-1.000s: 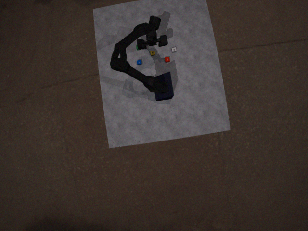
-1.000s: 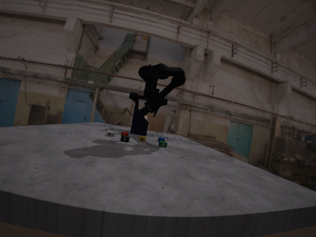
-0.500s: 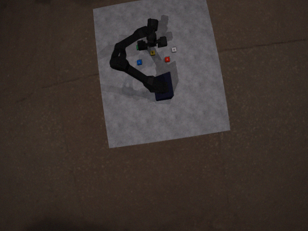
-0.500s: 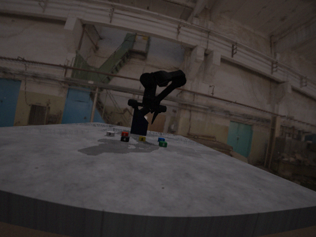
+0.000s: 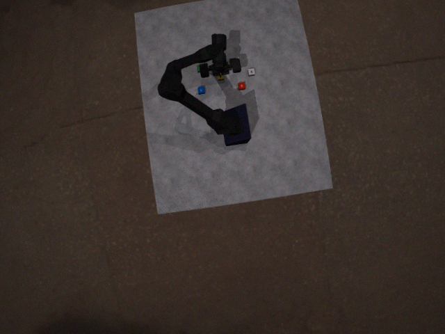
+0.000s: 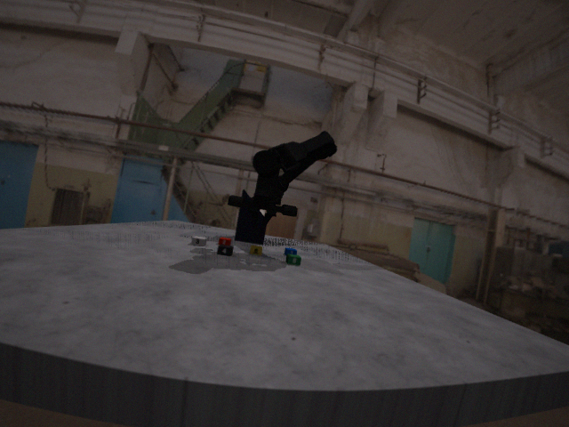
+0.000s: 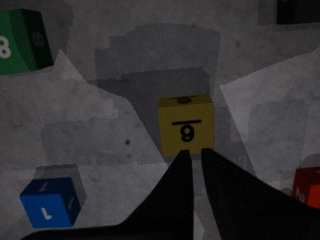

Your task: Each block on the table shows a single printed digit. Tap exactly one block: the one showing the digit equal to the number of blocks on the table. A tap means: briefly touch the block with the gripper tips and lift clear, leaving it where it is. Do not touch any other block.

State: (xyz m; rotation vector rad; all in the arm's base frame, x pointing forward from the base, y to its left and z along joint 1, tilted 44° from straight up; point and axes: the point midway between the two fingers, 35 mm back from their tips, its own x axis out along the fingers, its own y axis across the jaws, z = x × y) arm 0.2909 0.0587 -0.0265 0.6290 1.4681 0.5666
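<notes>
My gripper tip is now 4 cm above the yellow block. Also, from my gripper tip: red block 9 cm to the right, 7 cm behind, 4 cm below; black block 8 cm to the right, 7 cm ahead, 4 cm below; green block 9 cm to the left, 7 cm ahead, 4 cm below.
</notes>
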